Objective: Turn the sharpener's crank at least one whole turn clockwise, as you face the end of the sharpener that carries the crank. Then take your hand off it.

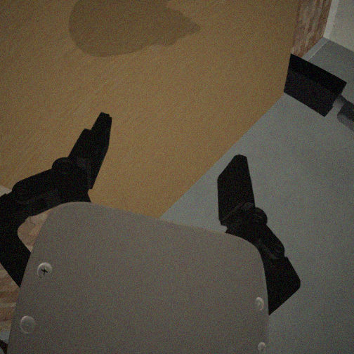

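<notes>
My gripper is open, its two black fingers wide apart with nothing between them. The left finger shows over the wooden table top and the right finger over the grey floor beyond the table's edge. A dark box-shaped thing shows at the upper right, by the table's edge, with a grey rod-like part at its right side, cut off by the frame. I cannot tell whether this is the sharpener or its crank. It is well apart from the fingers.
The wooden table top fills the upper left, and its edge runs diagonally between the fingers. A dark shadow lies on it at the top. The grey floor is at the right, with a brick-patterned surface and pale wall at the top right.
</notes>
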